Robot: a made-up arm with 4 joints.
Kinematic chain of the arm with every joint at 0, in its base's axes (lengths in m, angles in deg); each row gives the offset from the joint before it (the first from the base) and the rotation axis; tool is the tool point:
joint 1: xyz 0 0 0.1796 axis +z
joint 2: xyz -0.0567 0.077 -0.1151 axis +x
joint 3: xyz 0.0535 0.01 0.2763 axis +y
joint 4: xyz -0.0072 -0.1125 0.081 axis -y
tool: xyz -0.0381 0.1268 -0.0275
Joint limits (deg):
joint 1: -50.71..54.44
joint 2: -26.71..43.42
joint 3: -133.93..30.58
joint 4: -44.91..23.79
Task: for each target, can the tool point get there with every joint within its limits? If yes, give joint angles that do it. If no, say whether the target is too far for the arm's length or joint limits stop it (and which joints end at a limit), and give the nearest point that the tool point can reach.
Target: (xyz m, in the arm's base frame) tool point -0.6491 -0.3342 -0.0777
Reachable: no: too far | nearest point -0.2227 0.0392 0.2628 | short by 0.661 m
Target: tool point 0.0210 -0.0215 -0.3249
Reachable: no: joint limits stop it (at a limit: joint 1, joint 2, joint 3, joint 4) | nearest point 0.0043 -0.0396 0.2093 | short by 0.535 m
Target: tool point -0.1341 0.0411 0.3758
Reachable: yes | joints 33.23 -1.20 -32.40 -30.15
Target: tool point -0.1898 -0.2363 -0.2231
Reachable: no: joint limits stop it (at a limit: joint 2, joint 4) | nearest point -0.0489 -0.0608 0.2230 | short by 0.500 m
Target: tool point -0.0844 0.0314 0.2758
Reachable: yes | joints 25.88 9.83 -101.38 -23.40
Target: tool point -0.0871 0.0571 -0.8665
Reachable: no: too far | nearest point -0.0394 0.0062 0.2093 | short by 1.078 m
